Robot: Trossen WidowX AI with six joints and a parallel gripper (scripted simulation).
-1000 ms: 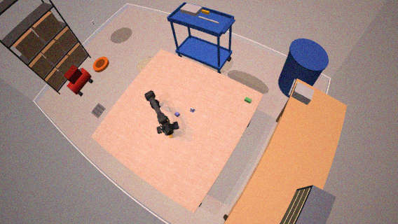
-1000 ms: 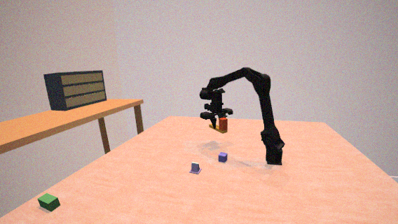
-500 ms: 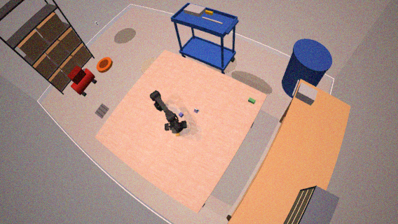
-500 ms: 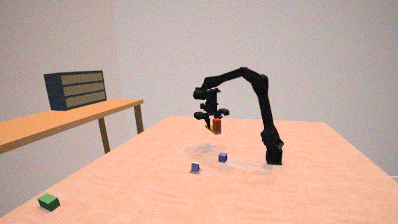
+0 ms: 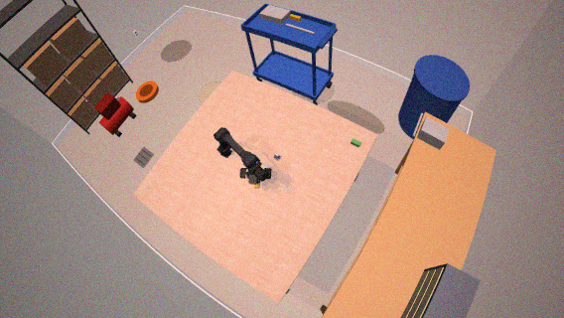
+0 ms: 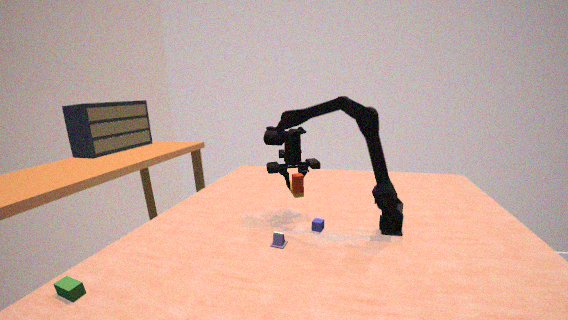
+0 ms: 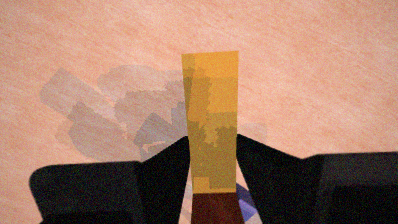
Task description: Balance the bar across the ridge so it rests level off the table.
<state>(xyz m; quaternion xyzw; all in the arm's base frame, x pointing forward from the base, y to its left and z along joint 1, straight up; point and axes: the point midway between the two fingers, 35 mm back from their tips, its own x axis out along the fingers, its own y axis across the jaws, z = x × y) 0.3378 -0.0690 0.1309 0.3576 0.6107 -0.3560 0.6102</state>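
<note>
Now: gripper tip 110 mm to the right of the purple cube, 110 mm past it and 80 mm above it. The rest, counted from my gripper tip: green block: 570 mm to the left, 400 mm ahead, 80 mm below.
</note>
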